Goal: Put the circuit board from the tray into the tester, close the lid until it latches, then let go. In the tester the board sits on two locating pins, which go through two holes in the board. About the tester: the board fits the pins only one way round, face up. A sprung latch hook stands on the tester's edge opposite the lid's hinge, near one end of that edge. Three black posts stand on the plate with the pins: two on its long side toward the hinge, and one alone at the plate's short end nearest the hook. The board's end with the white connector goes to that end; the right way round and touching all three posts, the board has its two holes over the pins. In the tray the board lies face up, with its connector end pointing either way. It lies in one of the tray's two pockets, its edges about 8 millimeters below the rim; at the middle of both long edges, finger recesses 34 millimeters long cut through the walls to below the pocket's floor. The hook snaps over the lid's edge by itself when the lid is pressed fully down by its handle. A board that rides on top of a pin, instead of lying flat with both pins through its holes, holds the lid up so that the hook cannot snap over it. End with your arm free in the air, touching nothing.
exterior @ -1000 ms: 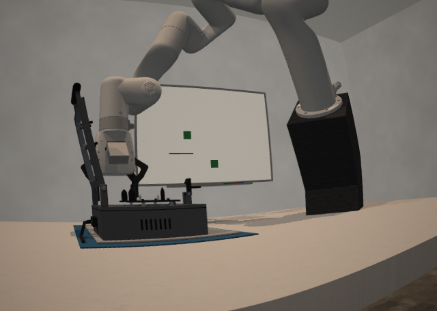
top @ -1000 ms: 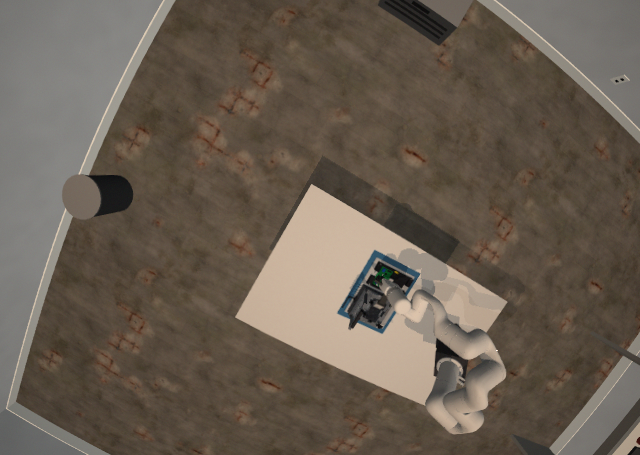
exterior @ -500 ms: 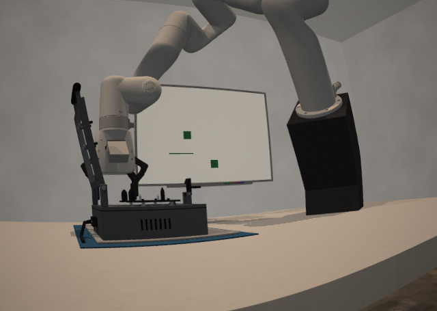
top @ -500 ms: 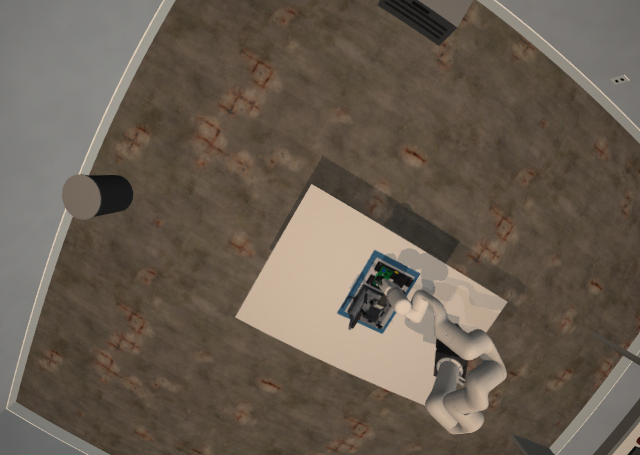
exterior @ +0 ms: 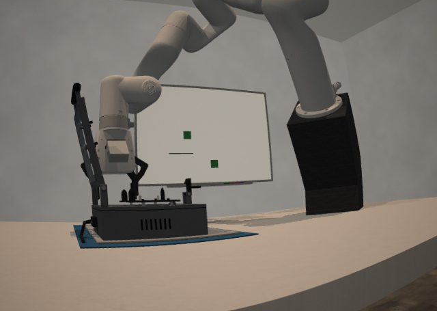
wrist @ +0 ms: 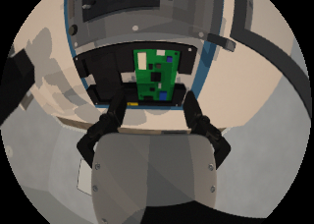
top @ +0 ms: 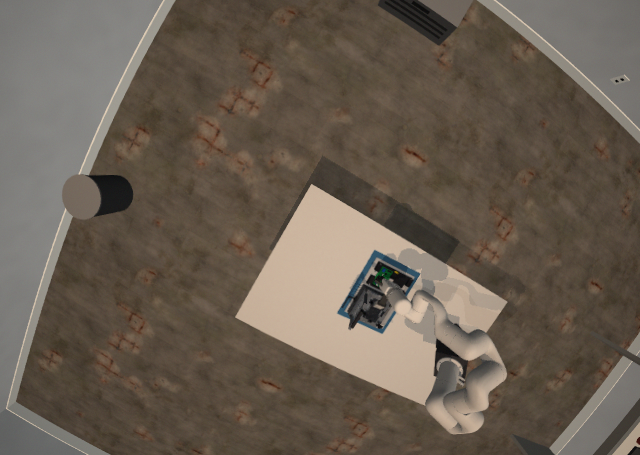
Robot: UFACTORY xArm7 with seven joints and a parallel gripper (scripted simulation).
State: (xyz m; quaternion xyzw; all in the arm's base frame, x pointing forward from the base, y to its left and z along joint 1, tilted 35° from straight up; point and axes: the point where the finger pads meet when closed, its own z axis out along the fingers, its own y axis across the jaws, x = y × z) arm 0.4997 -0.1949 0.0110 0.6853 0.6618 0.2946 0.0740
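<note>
The green circuit board is 60 mm below my hand. The rest, counted from my hand: lid: 170 mm to the left, 100 mm above, 80 mm ahead; latch hook: 220 mm to the left, 110 mm behind, 10 mm above.
</note>
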